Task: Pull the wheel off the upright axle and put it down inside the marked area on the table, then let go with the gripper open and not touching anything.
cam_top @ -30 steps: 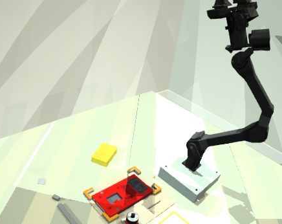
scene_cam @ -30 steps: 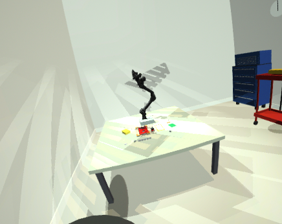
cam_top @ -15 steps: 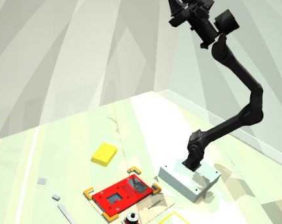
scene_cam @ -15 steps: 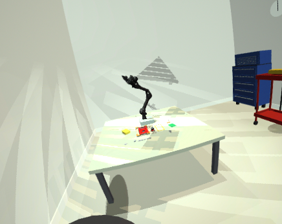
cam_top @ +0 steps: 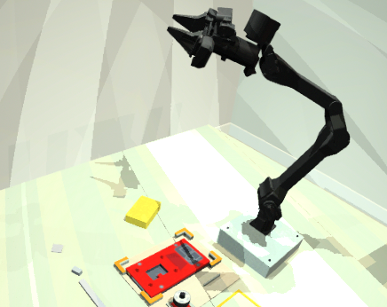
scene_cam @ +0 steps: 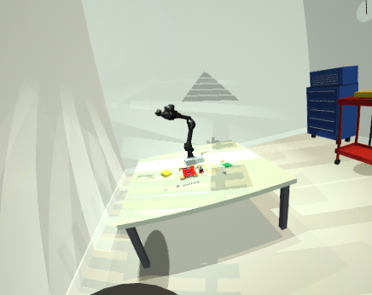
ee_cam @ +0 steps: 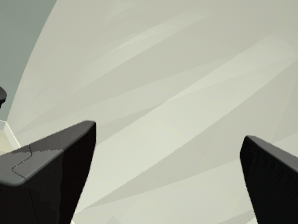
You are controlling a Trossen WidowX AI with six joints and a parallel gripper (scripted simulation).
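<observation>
My gripper tip is 55 cm above the black tyre, 27 cm to the right of it and 14 cm short of it. The rest, counted from my gripper tip: grey bar (58 cm below, 29 cm ahead, 13 cm to the left); then yellow block (57 cm below, 5 cm to the right, 1 cm behind).
</observation>
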